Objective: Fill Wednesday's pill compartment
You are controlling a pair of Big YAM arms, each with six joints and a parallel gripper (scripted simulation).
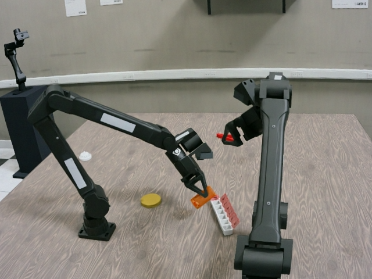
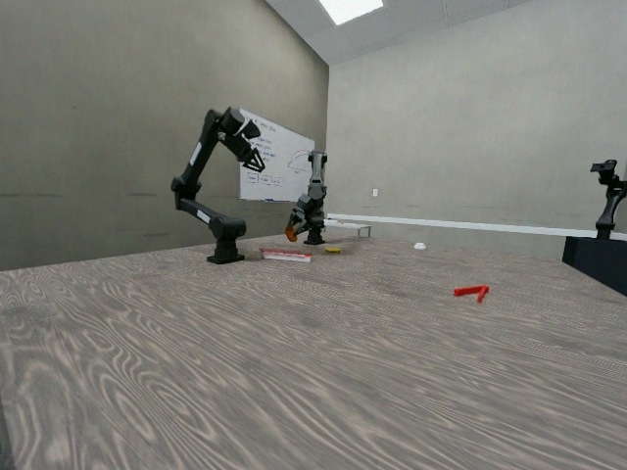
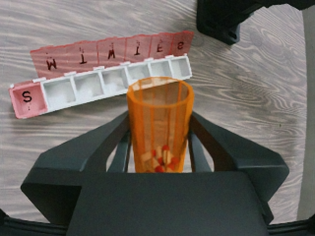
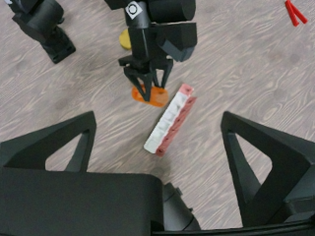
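Note:
Right now the orange pill bottle is 10 mm behind my left hand, 20 mm to the left of it and 20 mm below it. The rest, counted from my left hand: white cap 380 mm ahead, 700 mm to the left, 100 mm below; yellow disc 70 mm ahead, 240 mm to the left, 100 mm below.

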